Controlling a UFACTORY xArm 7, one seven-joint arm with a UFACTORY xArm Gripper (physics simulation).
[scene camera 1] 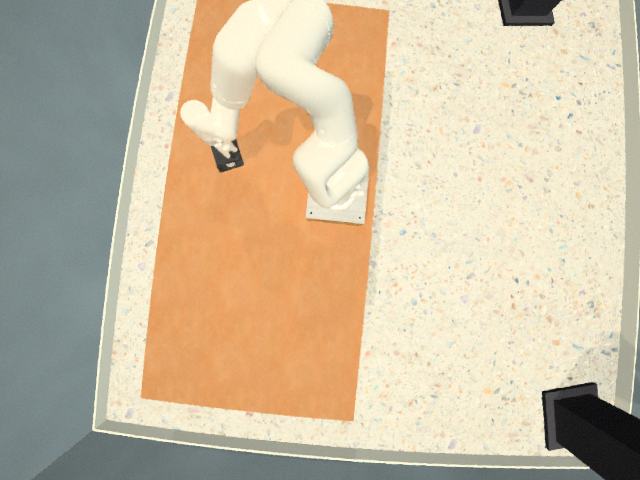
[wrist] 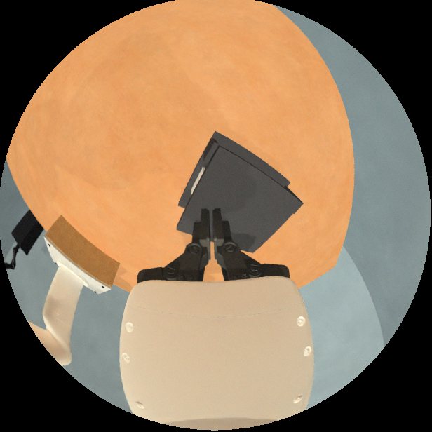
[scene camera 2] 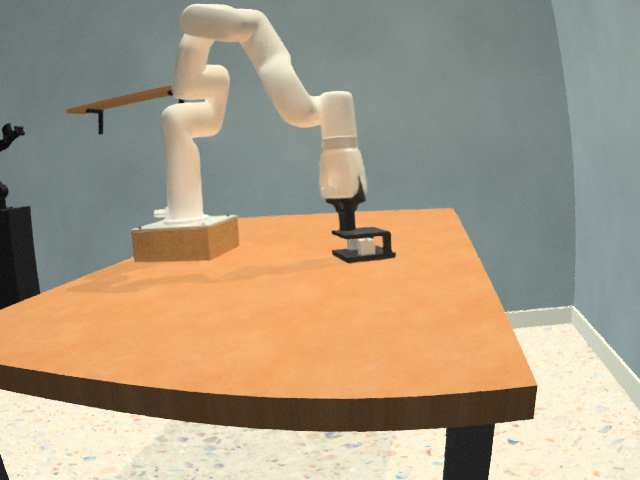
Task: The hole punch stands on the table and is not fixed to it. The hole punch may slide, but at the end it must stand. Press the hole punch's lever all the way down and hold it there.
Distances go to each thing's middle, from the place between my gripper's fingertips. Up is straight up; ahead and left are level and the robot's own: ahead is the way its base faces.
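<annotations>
The hole punch lever (wrist: 256,206) is 1 cm below my hand, 2 cm ahead of it and 2 cm to the right of it. As for the black hole punch (scene camera 2: 358,250), I find it 3 cm ahead of my hand, 2 cm to the right of my hand and 3 cm below my hand.
</annotations>
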